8 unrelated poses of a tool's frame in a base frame.
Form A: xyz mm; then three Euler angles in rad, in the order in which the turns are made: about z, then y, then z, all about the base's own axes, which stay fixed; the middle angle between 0 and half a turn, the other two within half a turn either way.
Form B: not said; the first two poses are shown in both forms.
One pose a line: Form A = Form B
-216.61, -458.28, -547.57, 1.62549, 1.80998, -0.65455 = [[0.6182, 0.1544, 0.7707, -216.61], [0.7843, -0.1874, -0.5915, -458.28], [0.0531, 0.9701, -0.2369, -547.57], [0, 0, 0, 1]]
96.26, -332.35, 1.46, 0.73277, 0.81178, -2.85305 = [[-0.3001, 0.6528, -0.6955, 96.26], [-0.7868, -0.5816, -0.2064, -332.35], [-0.5393, 0.4853, 0.6882, 1.46], [0, 0, 0, 1]]
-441.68, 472.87, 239.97, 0.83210, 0.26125, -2.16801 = [[0.2456, 0.9584, -0.1452, -441.68], [-0.9536, 0.2120, -0.2136, 472.87], [-0.1739, 0.1910, 0.9661, 239.97], [0, 0, 0, 1]]
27.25, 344.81, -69.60, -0.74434, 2.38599, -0.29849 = [[-0.7109, -0.2550, 0.6554, 27.25], [-0.4901, 0.8480, -0.2017, 344.81], [-0.5044, -0.4646, -0.7279, -69.60], [0, 0, 0, 1]]
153.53, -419.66, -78.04, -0.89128, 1.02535, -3.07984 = [[-0.3734, -0.3640, -0.8533, 153.53], [0.7563, -0.6521, -0.0528, -419.66], [-0.5372, -0.6650, 0.5188, -78.04], [0, 0, 0, 1]]
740.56, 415.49, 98.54, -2.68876, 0.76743, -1.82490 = [[-0.2608, -0.9495, -0.1745, 740.56], [0.7364, -0.0787, -0.6720, 415.49], [0.6243, -0.3038, 0.7197, 98.54], [0, 0, 0, 1]]
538.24, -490.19, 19.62, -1.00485, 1.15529, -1.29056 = [[-0.7513, 0.6095, 0.2530, 538.24], [-0.4415, -0.1791, -0.8792, -490.19], [-0.4906, -0.7723, 0.4037, 19.62], [0, 0, 0, 1]]
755.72, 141.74, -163.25, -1.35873, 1.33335, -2.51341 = [[-0.6146, -0.0624, -0.7864, 755.72], [0.7619, -0.3054, -0.5712, 141.74], [-0.2046, -0.9502, 0.2352, -163.25], [0, 0, 0, 1]]
